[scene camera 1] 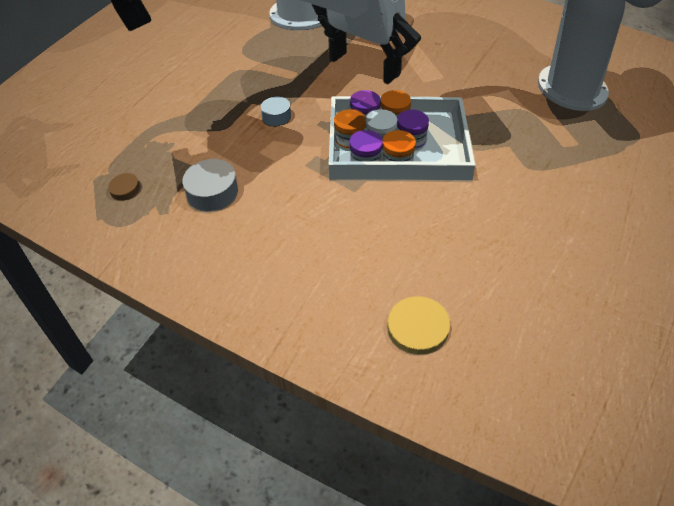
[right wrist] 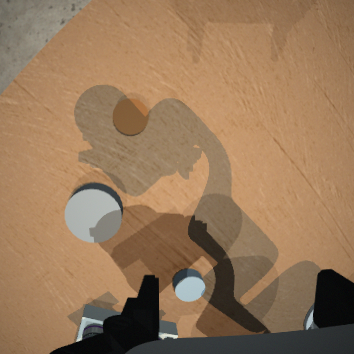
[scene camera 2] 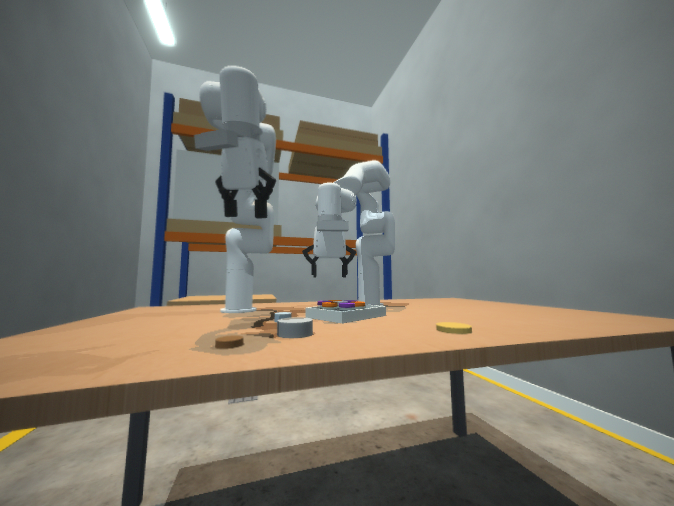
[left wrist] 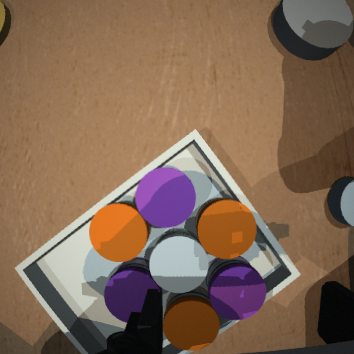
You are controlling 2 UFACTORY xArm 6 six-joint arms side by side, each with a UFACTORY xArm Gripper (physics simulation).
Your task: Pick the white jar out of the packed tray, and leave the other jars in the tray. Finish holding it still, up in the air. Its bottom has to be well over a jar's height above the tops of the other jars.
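Pixels of known places: left gripper, fingertip midpoint: [scene camera 1: 364, 68] [scene camera 2: 329, 277] [left wrist: 243, 313]; right gripper, fingertip midpoint: [scene camera 1: 136, 4] [right wrist: 239, 300] [scene camera 2: 245, 217]; left arm's base, link origin: [scene camera 1: 572, 88]; right arm's base, link origin: [scene camera 1: 301, 14] [scene camera 2: 238, 311].
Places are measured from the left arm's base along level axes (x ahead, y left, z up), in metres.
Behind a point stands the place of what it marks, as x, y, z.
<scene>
The white jar [scene camera 1: 381, 120] @(0.330, -0.181, 0.048) [left wrist: 178, 265] @(0.327, -0.182, 0.048) stands upright in the middle of several purple and orange jars in the light grey tray [scene camera 1: 401, 172] @(0.374, -0.115, 0.015) [scene camera 2: 348, 315] @(0.419, -0.176, 0.018) [left wrist: 106, 202] @(0.374, -0.123, 0.030). The purple jar [scene camera 1: 365, 142] @(0.383, -0.171, 0.048) [left wrist: 165, 197] @(0.379, -0.173, 0.048) and orange jar [scene camera 1: 399, 143] @(0.357, -0.132, 0.048) [left wrist: 118, 232] @(0.353, -0.136, 0.048) are two of those around it. My left gripper [scene camera 1: 364, 62] @(0.323, -0.216, 0.122) [scene camera 2: 329, 272] @(0.323, -0.216, 0.122) [left wrist: 243, 313] @(0.323, -0.216, 0.122) is open and empty, pointing down above the tray, clear of the jar tops. In its wrist view one finger overlaps a dark purple jar. My right gripper [scene camera 2: 245, 212] @(0.521, -0.432, 0.257) [right wrist: 239, 300] @(0.521, -0.432, 0.257) is open and empty, high above the table, away from the tray.
A pale blue cylinder [scene camera 1: 276, 111] @(0.380, -0.342, 0.022) [right wrist: 189, 285] @(0.376, -0.357, 0.022) and a larger grey cylinder [scene camera 1: 210, 184] @(0.560, -0.305, 0.030) [scene camera 2: 295, 327] @(0.588, -0.317, 0.021) [right wrist: 93, 215] @(0.551, -0.320, 0.030) stand left of the tray in scene camera 1. A brown disc [scene camera 1: 124, 186] @(0.626, -0.425, 0.012) [right wrist: 130, 117] @(0.622, -0.431, 0.012) lies farther left, a yellow disc [scene camera 1: 418, 323] @(0.568, 0.039, 0.012) [scene camera 2: 453, 327] @(0.588, 0.024, 0.011) nearer the front edge.
</scene>
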